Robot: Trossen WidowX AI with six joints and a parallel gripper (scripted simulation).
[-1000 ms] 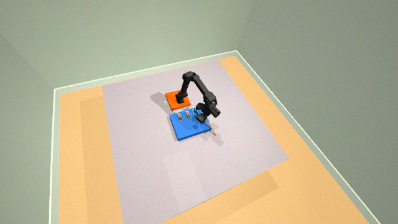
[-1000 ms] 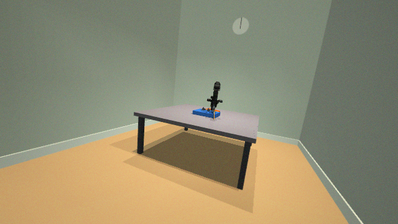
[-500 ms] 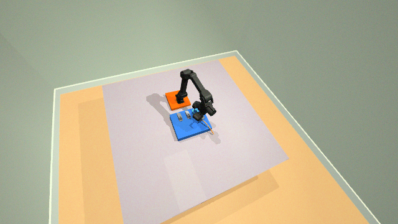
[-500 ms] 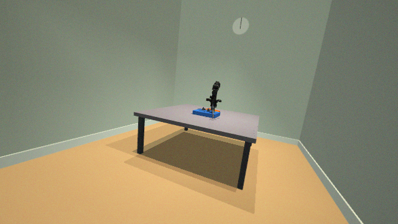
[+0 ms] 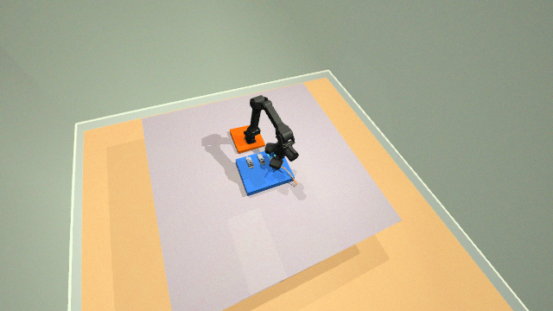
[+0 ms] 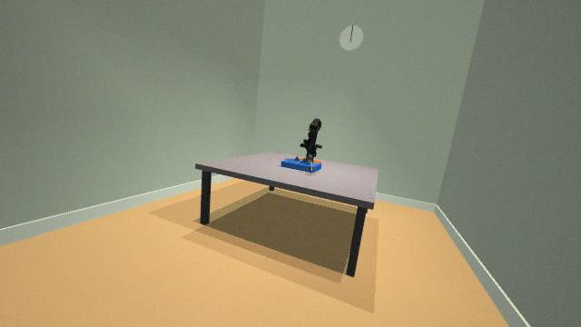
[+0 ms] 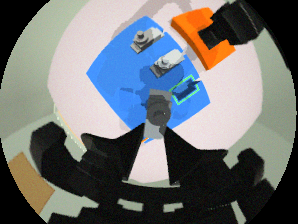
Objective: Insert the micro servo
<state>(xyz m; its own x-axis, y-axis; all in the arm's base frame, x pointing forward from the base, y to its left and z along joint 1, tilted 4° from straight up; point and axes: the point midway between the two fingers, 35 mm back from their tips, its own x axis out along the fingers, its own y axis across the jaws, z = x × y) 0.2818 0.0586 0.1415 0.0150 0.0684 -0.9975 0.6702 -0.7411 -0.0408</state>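
Now: the blue deck 1 cm ahead of my gripper tip, 8 cm to the right of it and 10 cm below it.
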